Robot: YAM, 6 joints.
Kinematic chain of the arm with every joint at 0, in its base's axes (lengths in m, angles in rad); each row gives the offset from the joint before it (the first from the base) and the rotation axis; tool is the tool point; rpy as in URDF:
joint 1: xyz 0 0 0.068 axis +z
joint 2: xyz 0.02 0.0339 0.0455 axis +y
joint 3: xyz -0.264 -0.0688 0 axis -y
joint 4: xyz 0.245 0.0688 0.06 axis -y
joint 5: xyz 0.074 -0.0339 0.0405 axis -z
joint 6: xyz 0.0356 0 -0.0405 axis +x
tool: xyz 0 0 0 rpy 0 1.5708 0
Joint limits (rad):
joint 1: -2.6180..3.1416
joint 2: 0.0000..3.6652
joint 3: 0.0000..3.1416
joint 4: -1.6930..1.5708
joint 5: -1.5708..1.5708
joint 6: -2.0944..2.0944
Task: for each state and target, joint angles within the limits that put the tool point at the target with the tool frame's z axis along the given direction. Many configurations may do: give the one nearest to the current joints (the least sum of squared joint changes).
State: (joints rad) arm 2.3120 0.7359 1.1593 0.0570 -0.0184 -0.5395
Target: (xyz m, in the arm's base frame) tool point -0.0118 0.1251 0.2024 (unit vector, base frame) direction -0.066 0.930 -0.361
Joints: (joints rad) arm 1.6732 0.3663 0.2611 -0.2643 0.0294 -0.5395
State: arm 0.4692 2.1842 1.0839 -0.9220 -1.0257 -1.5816
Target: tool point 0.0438 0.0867 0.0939 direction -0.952 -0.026 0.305
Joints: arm 0.8454 2.3402 0.4517 -1.6911 -0.7685 -1.5816
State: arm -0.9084 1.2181 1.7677 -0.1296 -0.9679 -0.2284
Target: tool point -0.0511 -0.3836 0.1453 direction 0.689 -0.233 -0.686
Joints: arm -1.7697 2.0561 1.3912 -0.7721 -0.8061 -0.2284
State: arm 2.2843 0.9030 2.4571 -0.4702 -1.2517 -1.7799
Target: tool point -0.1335 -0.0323 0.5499 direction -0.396 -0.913 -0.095
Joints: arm 3.1398 1.1627 1.9414 -1.0152 -1.1530 -1.7799
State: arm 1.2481 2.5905 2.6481 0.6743 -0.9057 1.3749
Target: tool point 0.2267 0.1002 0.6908 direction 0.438 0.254 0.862
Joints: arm 0.4076 1.7987 2.6648 0.1766 -0.0596 1.3749
